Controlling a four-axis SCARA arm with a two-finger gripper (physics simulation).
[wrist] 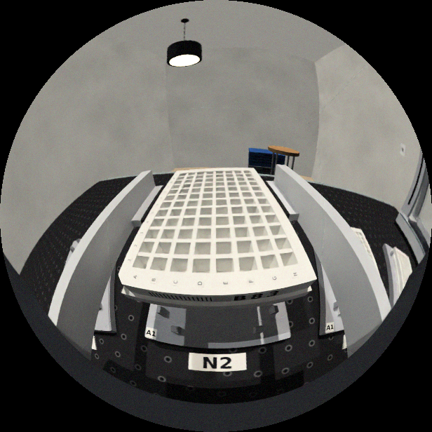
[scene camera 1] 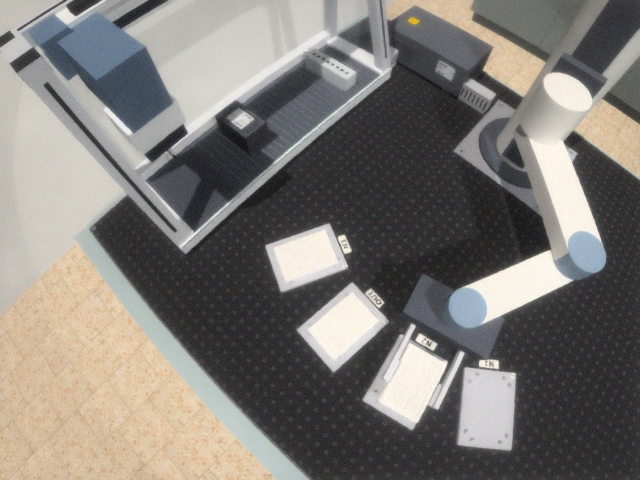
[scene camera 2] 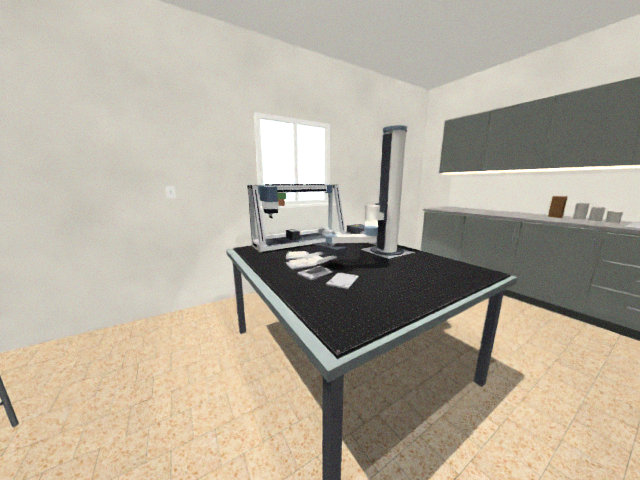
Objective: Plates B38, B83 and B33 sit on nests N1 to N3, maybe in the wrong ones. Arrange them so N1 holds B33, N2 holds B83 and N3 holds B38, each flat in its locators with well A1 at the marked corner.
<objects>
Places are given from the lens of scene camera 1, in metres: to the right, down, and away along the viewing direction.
white plate point(scene camera 1: 408, 393): 0.17, 0.29, 0.62
white plate point(scene camera 1: 342, 326): 0.05, 0.18, 0.73
white plate point(scene camera 1: 312, 253): -0.02, 0.03, 0.80
nest N2 point(scene camera 1: 378, 384): 0.12, 0.30, 0.69
out nest point(scene camera 1: 303, 329): -0.04, 0.19, 0.74
</objects>
